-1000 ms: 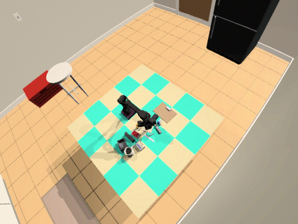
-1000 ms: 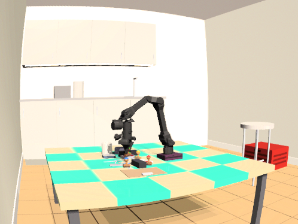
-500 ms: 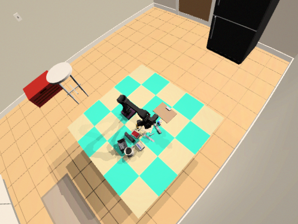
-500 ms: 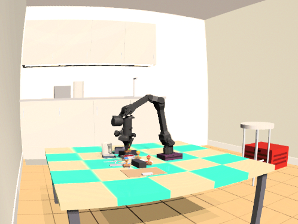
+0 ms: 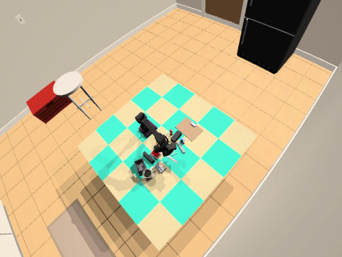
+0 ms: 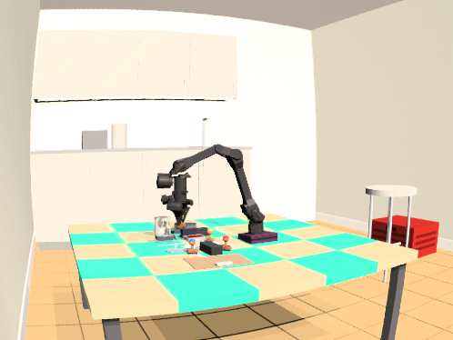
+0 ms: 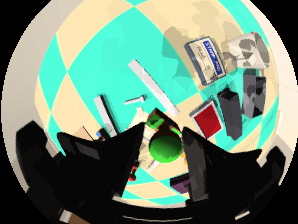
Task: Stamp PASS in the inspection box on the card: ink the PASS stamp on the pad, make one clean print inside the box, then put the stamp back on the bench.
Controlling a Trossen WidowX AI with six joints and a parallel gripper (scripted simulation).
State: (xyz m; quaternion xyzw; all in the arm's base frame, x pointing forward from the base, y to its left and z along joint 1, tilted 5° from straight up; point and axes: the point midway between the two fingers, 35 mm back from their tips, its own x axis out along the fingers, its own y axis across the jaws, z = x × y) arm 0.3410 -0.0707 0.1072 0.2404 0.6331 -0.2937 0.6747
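My gripper tip is 40 mm short of the ruler, 10 mm to the left of it and 90 mm above it. Round my gripper tip: green-knobbed stamp: right at my gripper tip; orange-knobbed stamp: 140 mm behind, 20 mm to the left, 70 mm below; ink pad: 100 mm behind, 70 mm to the right, 90 mm below.
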